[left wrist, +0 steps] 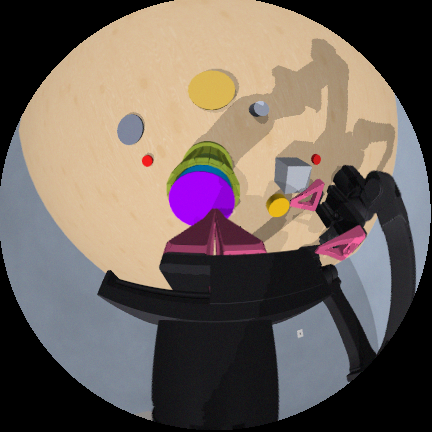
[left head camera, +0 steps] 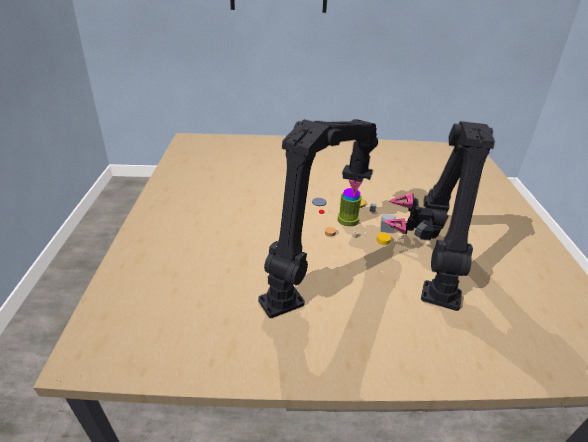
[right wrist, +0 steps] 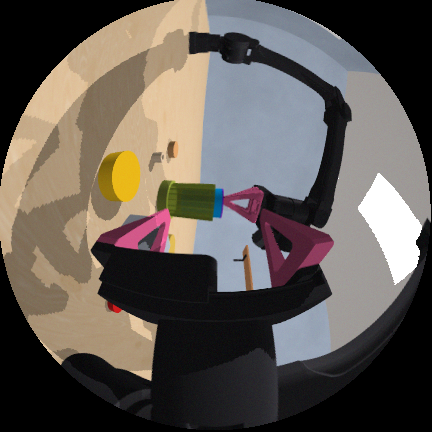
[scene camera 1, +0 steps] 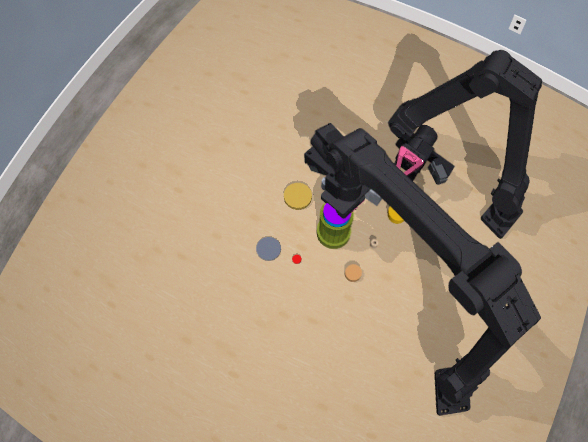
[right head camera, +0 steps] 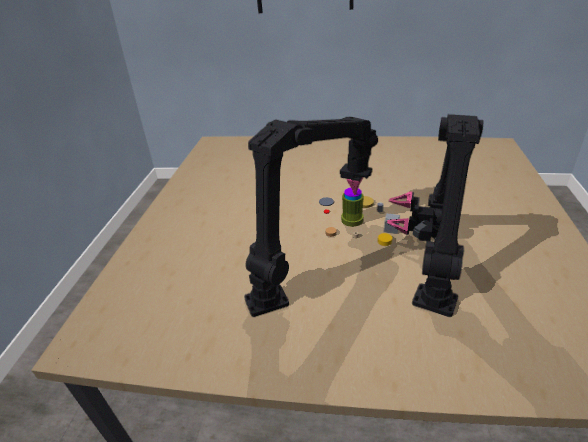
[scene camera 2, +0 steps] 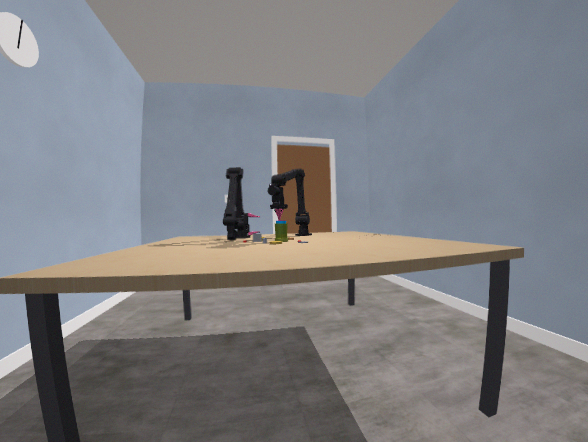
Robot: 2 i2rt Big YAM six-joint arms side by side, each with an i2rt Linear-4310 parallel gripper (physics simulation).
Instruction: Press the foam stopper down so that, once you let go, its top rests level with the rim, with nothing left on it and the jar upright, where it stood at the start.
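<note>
A green see-through jar stands upright on the table. The foam stopper, with a purple top and a blue side, sits in its mouth and stands a little above the rim. My left gripper is shut and empty, pointing down, with its tips at the stopper's top, near its edge in the left wrist view. My right gripper is open and empty, sideways, to the right of the jar in the head views.
Around the jar lie a yellow disc, a grey disc, a red disc, an orange disc and a small ring. A grey box and a thick yellow disc are near my right gripper.
</note>
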